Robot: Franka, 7 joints.
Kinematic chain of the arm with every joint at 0, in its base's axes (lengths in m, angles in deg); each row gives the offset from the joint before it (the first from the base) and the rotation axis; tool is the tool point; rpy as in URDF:
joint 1: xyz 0 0 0.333 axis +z
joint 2: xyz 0 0 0 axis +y
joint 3: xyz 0 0 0.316 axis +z
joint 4: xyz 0.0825 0 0 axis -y
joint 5: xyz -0.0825 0 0.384 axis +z
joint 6: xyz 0 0 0 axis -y
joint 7: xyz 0.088 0 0 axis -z
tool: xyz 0 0 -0.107 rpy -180 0 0
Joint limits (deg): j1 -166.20..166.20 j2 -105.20..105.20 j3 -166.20..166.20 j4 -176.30..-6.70 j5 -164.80..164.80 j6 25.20..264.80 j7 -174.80..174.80
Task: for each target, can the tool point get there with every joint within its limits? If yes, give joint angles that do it. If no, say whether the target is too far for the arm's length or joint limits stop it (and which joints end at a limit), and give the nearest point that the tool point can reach.
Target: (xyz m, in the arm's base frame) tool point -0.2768 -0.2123 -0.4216
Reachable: no: joint limits stop it (at a limit: joint 2) | nearest point -0.2712 -0.2080 -0.3575 | short by 0.064 m
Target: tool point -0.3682 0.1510 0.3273
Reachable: yes | joints 110.05 -15.44 62.87 -157.66 -114.13 92.22 140.01
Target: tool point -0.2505 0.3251 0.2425
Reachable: yes | joints -125.07 6.03 -106.45 -156.59 -4.14 161.47 -87.26
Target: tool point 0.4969 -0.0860 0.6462
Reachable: yes | joints 74.94 71.24 -114.16 -123.60 -131.89 110.59 -89.88
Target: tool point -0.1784 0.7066 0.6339
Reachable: yes | joints 64.76 37.50 54.45 -70.87 -68.21 165.66 90.94
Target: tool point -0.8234 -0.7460 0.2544
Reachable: no: too far | nearest point -0.6342 -0.5746 0.2725 | short by 0.256 m
